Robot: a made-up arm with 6 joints.
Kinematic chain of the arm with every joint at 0, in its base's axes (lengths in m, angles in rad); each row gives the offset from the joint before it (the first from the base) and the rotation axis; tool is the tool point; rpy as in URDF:
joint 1: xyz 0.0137 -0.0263 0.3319 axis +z
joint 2: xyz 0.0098 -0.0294 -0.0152 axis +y
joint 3: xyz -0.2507 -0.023 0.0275 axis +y
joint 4: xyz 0.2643 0.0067 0.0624 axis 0.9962 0 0.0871
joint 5: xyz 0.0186 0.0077 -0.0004 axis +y
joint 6: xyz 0.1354 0.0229 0.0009 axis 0.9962 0 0.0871
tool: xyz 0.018 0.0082 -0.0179 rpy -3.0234 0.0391 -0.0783
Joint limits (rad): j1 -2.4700..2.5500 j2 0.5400..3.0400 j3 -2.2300..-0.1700 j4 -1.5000..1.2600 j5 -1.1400..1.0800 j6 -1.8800..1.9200
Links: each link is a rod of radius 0.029 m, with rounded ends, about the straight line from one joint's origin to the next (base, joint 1, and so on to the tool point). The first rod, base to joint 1, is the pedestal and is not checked.
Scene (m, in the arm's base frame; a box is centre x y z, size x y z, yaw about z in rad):
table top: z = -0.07
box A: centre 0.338 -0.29 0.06 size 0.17 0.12 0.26 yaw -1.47
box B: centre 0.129 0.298 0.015 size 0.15 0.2 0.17 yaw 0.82
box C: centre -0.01 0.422 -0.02 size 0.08 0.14 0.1 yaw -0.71
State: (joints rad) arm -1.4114 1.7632 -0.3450 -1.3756 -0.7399 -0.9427
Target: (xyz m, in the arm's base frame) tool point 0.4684 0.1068 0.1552
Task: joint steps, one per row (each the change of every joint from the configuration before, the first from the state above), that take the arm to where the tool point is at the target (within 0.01 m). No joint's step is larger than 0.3 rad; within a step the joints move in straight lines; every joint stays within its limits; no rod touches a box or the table.
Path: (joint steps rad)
1: 0.2138 -0.0117 -0.1872 0.0384 -0.0033 -0.0034
2: 0.2138 -0.0116 -0.1872 0.0384 -0.0033 -0.0035
3: 0.2137 -0.0117 -0.1872 0.0384 -0.0033 -0.0034
4: 0.2405 0.1569 -0.0875 0.0216 -0.0176 -0.0006
5: 0.2405 0.1568 -0.0875 0.0216 -0.0176 -0.0005
6: 0.2405 0.1569 -0.0875 0.0216 -0.0175 -0.0005
7: 0.2405 0.1568 -0.0874 0.0216 -0.0176 -0.0005

